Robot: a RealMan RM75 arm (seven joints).
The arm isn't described. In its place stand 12 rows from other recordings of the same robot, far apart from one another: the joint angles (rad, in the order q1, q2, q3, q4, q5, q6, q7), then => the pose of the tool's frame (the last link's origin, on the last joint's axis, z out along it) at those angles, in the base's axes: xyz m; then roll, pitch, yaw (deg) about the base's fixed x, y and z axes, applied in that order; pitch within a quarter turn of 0, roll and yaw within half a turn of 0.
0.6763 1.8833 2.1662 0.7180 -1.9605 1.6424 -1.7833 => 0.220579, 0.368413, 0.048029, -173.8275, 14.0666, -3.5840
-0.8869 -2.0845 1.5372 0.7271 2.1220 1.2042 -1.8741 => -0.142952, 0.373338, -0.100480, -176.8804, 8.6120, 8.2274
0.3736 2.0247 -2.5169 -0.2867 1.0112 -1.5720 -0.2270 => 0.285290, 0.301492, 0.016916, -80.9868, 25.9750, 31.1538
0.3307 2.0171 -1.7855 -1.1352 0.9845 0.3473 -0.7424 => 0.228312, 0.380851, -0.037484, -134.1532, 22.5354, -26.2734
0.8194 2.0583 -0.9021 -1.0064 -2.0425 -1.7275 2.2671 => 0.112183, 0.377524, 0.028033, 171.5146, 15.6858, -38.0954
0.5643 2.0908 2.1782 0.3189 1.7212 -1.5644 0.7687 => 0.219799, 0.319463, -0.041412, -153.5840, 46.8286, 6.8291
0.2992 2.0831 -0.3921 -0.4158 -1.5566 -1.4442 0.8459 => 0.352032, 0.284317, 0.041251, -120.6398, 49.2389, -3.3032
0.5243 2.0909 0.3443 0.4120 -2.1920 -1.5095 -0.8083 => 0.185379, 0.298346, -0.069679, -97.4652, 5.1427, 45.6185
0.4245 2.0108 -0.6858 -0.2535 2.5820 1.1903 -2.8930 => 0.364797, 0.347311, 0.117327, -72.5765, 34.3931, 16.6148
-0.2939 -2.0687 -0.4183 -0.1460 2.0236 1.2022 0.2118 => -0.364893, 0.266607, -0.035577, -102.9798, -21.6507, 1.3034
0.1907 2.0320 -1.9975 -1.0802 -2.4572 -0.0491 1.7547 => 0.265118, 0.336259, -0.068122, -127.7219, -21.4313, 6.7978
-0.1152 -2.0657 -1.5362 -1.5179 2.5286 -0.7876 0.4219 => -0.243363, 0.334728, 0.010530, -135.9426, -20.8207, 40.6814
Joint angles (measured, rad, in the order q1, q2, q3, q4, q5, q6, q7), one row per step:
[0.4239, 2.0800, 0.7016, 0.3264, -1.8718, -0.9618, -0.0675]
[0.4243, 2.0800, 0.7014, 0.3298, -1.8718, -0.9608, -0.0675]
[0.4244, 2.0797, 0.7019, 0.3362, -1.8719, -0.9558, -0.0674]
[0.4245, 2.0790, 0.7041, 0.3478, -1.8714, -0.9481, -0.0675]
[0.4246, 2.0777, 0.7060, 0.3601, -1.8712, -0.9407, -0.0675]
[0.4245, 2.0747, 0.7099, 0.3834, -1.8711, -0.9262, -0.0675]
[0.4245, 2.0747, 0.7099, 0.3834, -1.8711, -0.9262, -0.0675]
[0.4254, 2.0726, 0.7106, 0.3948, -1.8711, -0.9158, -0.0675]
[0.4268, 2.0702, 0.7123, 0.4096, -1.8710, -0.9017, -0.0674]
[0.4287, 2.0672, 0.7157, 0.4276, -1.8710, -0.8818, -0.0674]
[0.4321, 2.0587, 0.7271, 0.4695, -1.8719, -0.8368, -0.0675]
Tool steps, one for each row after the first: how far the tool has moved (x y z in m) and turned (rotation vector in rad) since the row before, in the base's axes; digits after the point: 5 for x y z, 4 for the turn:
[-0.00095, 0.00034, -0.00053, -0.0010, 0.0028, 0.0018]
[-0.00118, 0.00046, -0.00110, -0.0036, 0.0054, 0.0004]
[-0.00207, 0.00091, -0.00151, -0.0041, 0.0101, 0.0005]
[-0.00221, 0.00101, -0.00133, -0.0041, 0.0099, 0.0015]
[-0.00400, 0.00186, -0.00226, -0.0079, 0.0182, 0.0026]
[0.00000, 0.00000, 0.00000, 0.0000, 0.0000, 0.0000]
[-0.00197, 0.00113, -0.00138, -0.0073, 0.0079, 0.0010]
[-0.00266, 0.00152, -0.00186, -0.0095, 0.0109, 0.0009]
[-0.00308, 0.00192, -0.00232, -0.0130, 0.0133, -0.0006]
[-0.00678, 0.00449, -0.00392, -0.0267, 0.0298, -0.0015]

